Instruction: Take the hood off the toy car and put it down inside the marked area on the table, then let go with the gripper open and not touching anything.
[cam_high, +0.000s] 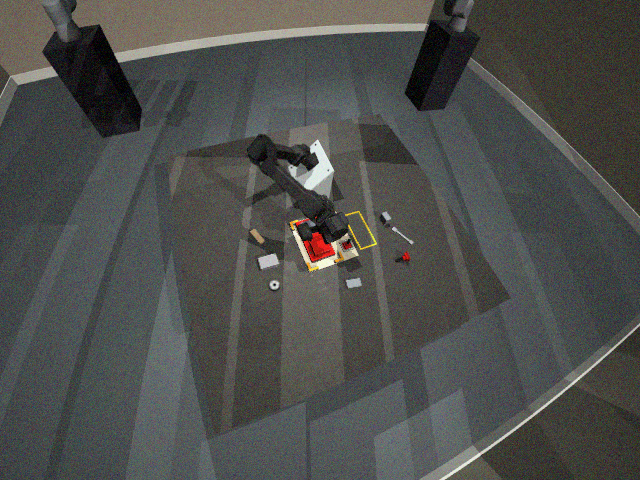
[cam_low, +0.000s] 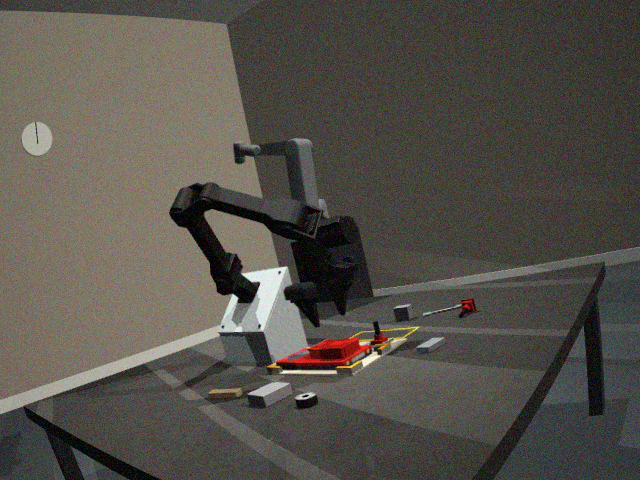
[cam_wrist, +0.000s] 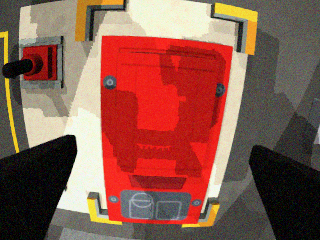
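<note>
Now: the red hood 1 cm behind my gripper tip and 6 cm below it. Also, from my gripper tip: tan block: 12 cm behind, 24 cm to the right, 10 cm below; grey block: 6 cm behind, 34 cm to the left, 8 cm below; grey screwdriver-like tool: 4 cm ahead, 40 cm to the left, 10 cm below.
</note>
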